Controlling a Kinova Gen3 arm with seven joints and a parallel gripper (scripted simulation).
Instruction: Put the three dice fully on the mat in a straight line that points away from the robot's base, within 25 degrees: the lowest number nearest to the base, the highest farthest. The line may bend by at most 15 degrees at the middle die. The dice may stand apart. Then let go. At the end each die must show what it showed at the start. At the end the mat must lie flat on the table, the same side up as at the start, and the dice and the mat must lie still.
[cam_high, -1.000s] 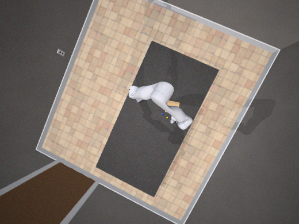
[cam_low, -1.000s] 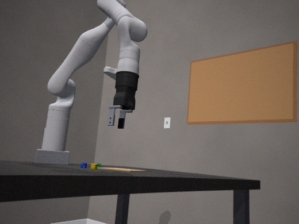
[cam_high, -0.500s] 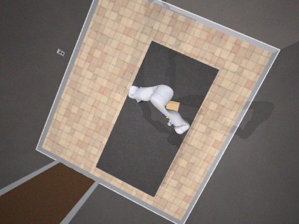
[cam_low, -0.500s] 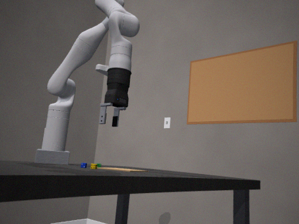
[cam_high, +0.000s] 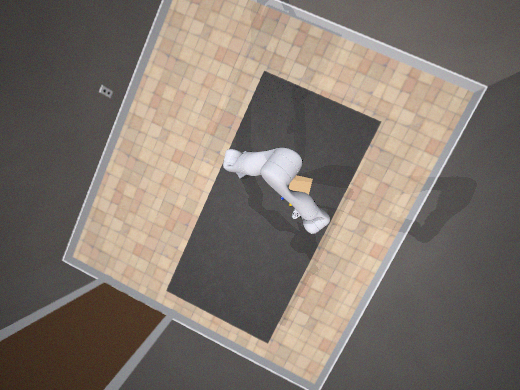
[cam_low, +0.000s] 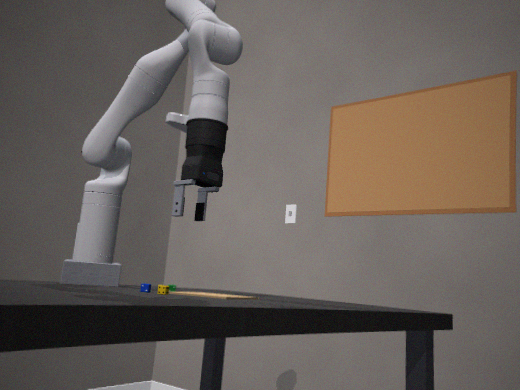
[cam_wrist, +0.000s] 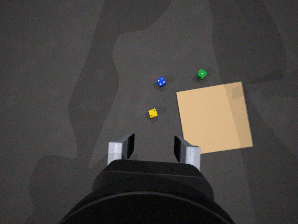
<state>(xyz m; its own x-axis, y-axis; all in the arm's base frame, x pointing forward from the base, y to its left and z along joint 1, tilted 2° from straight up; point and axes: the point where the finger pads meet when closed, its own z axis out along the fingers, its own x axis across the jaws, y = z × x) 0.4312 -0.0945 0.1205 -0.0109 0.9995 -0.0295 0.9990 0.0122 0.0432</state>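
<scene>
Right now the yellow die is 15 cm below my hand, 4 cm behind it and 1 cm to the right of it. Round my hand: green die 15 cm below, 13 cm behind, 9 cm to the left; blue die 15 cm below, 11 cm behind, 1 cm to the left; mat 16 cm below, 12 cm to the left, 4 cm behind.
</scene>
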